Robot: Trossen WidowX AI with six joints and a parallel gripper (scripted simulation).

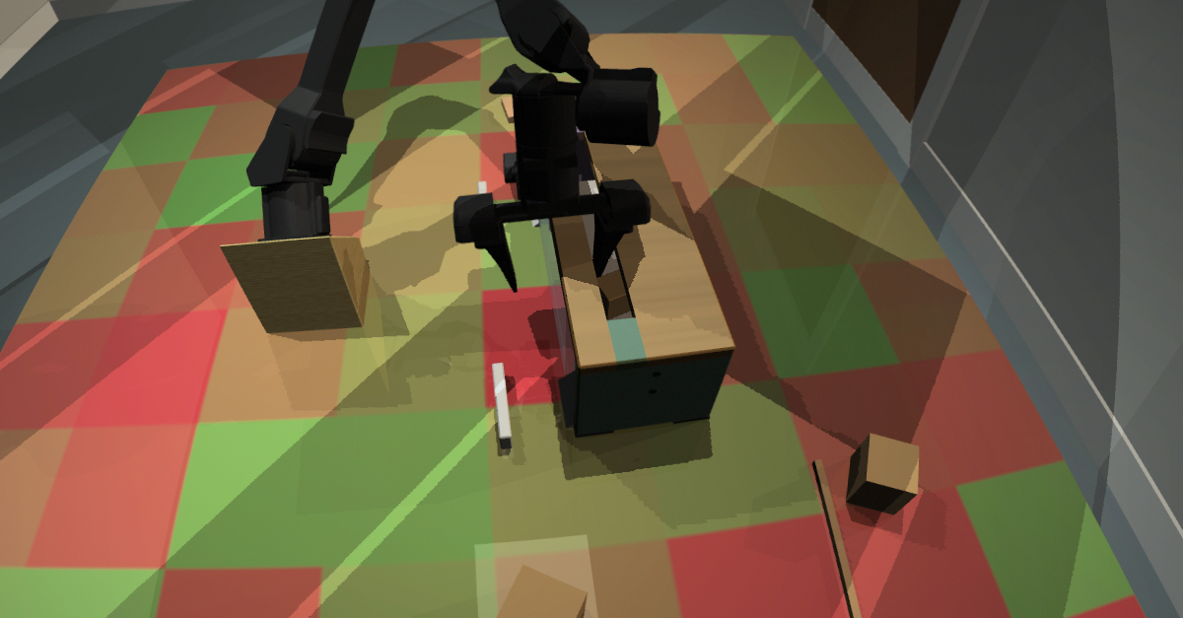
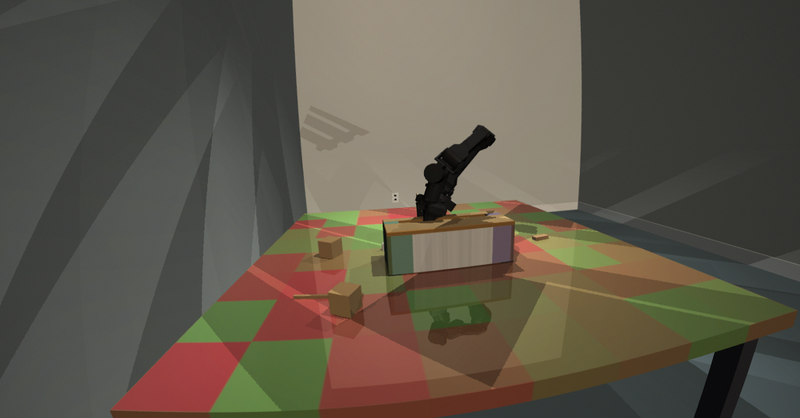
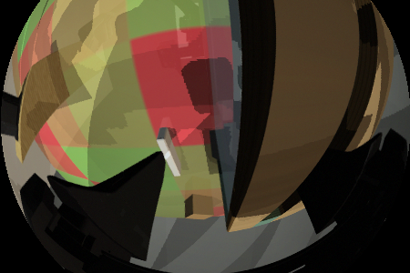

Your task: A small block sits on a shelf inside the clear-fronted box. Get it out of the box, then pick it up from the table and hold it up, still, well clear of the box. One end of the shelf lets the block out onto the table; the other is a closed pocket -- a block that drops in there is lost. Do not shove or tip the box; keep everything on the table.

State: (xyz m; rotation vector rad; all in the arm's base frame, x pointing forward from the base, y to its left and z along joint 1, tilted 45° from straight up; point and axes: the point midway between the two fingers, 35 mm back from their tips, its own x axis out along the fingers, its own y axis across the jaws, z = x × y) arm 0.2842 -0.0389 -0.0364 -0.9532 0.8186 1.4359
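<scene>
The tan block is 6 cm ahead of my gripper tip and 1 cm to the right of it. Also, from my gripper tip: thin stick: 26 cm ahead, 27 cm to the right, 8 cm below.
</scene>
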